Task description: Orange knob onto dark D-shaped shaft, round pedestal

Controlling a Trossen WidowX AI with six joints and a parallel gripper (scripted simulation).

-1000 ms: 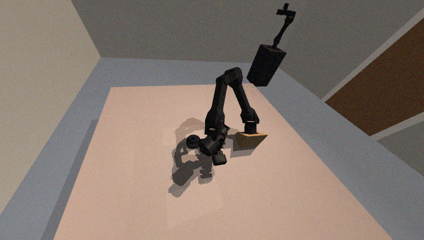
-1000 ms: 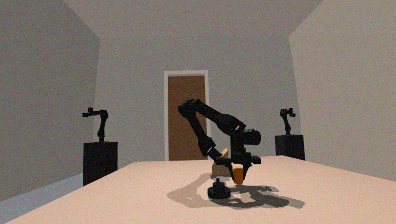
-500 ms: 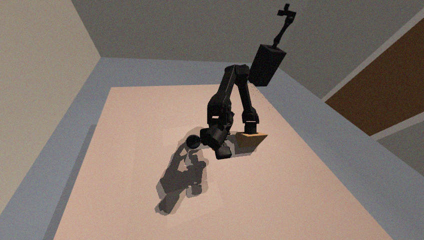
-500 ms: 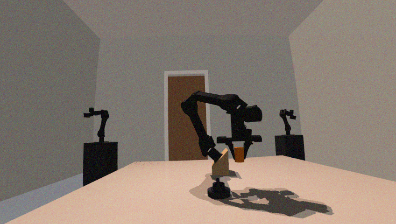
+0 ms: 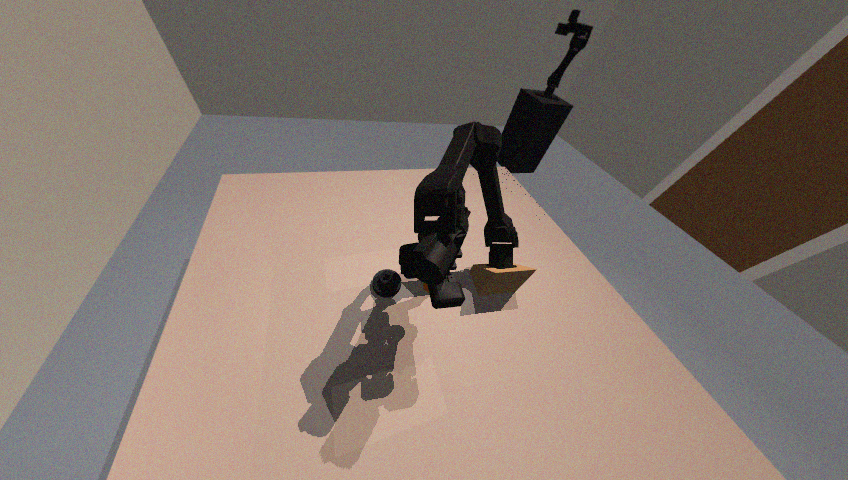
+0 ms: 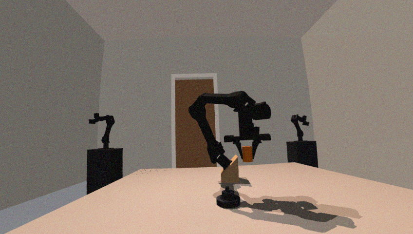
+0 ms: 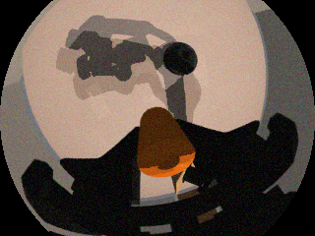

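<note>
Now: the pedestal 80 mm ahead of my gripper tip, 100 mm to the right of it and 110 mm below it. The rest, counted from my gripper tip: orange knob 20 mm above.
</note>
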